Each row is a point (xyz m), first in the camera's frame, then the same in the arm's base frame.
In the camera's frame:
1: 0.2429 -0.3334 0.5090
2: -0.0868 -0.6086 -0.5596
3: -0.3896 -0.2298 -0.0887
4: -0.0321 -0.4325 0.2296
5: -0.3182 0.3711 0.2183
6: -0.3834 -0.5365 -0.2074
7: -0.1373 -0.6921 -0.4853
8: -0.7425 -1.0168 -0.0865
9: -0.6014 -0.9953 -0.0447
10: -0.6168 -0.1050 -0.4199
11: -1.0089 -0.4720 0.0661
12: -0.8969 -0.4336 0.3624
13: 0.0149 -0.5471 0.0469
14: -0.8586 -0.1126 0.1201
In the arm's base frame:
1: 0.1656 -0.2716 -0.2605
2: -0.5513 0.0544 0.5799
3: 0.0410 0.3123 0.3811
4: 0.0820 -0.1283 0.1083
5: 0.3086 0.6561 -0.1392
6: -0.0884 0.1041 0.6004
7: -0.4696 -0.0211 0.6315
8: 0.1687 -0.1830 1.0755
9: 0.1255 -0.2415 0.9458
10: -0.0912 0.6386 0.6111
11: 0.4946 0.3178 0.8914
12: 0.6783 0.1877 0.6652
13: -0.1051 -0.1718 0.2170
14: 0.4876 0.5275 0.5587

